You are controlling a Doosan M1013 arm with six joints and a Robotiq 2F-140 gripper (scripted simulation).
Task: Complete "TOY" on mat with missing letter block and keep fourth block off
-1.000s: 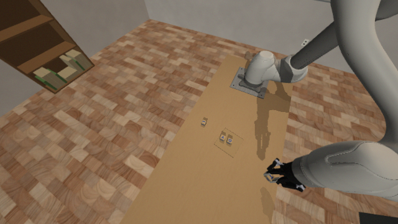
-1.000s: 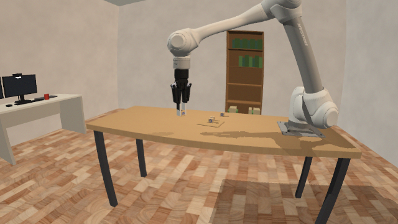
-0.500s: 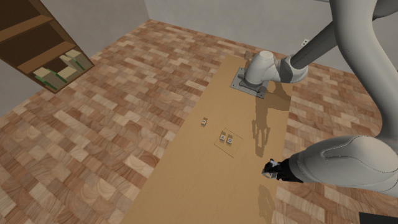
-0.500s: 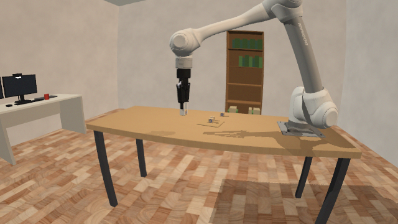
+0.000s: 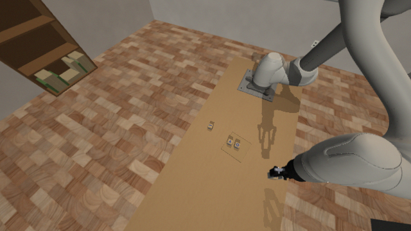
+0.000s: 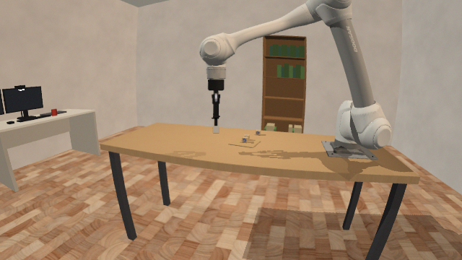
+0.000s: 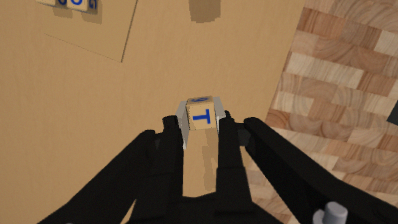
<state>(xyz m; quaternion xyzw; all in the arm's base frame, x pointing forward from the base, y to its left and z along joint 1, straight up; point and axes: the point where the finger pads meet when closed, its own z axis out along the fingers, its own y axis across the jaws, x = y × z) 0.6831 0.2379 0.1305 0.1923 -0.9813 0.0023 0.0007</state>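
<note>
The O block lies 90 mm behind my hand, 210 mm to the right of it and 120 mm below it. The rest, counted from my hand: thin mat (90 mm behind, 210 mm to the right, 130 mm below); T block (20 mm below); Y block (90 mm behind, 250 mm to the right, 120 mm below).
</note>
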